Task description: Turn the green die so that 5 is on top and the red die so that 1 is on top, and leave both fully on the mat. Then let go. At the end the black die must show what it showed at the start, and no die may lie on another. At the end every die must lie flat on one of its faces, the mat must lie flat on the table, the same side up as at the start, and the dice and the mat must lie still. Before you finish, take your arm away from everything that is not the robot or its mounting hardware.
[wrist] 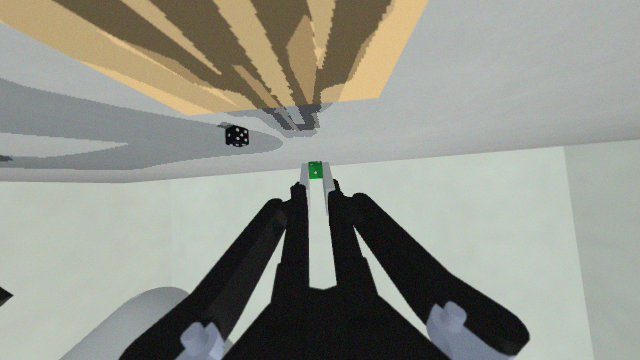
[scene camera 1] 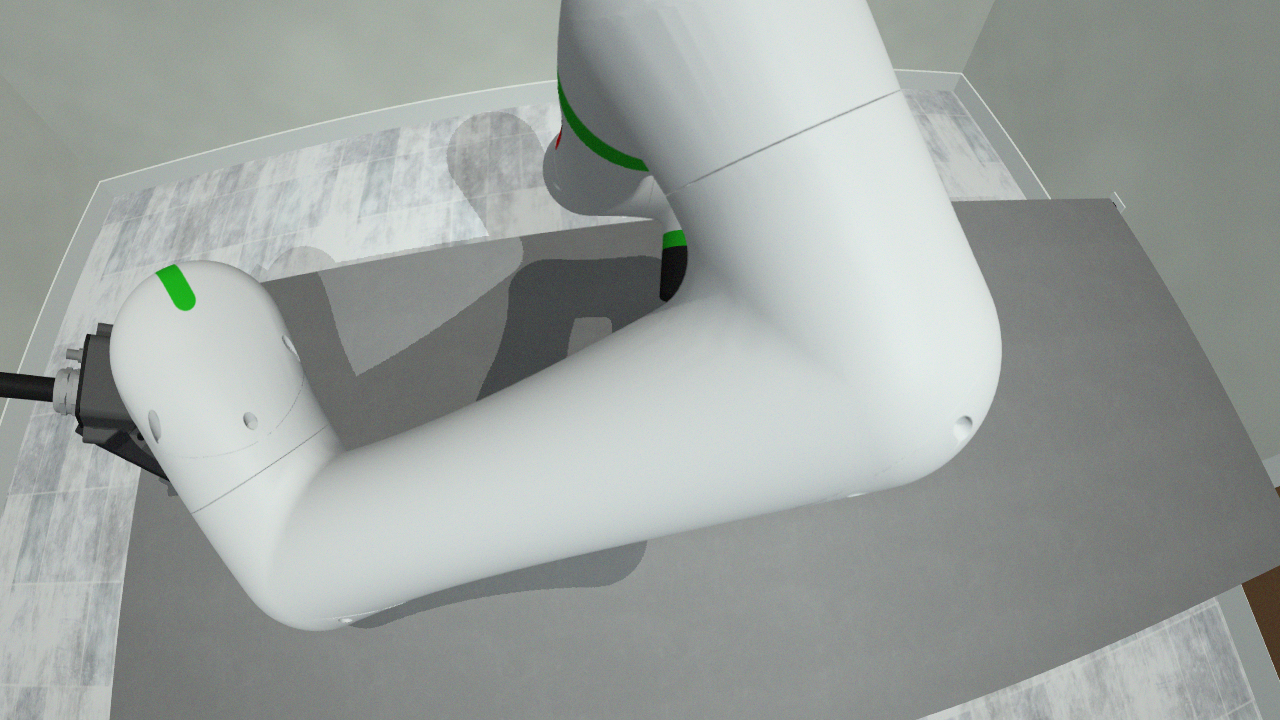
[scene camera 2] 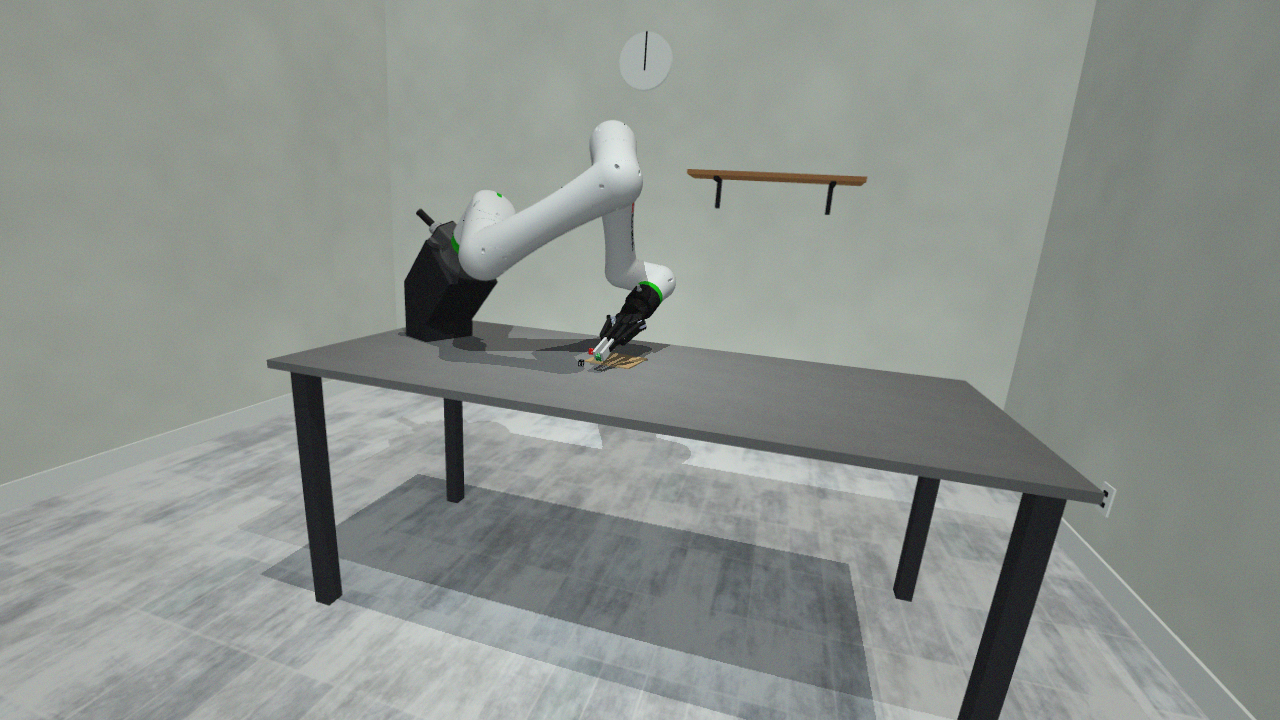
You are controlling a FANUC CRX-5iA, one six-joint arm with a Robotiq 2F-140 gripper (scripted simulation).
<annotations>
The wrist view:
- my gripper: 315,173
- tan mat: 197,64
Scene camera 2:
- my gripper: 598,356
</annotations>
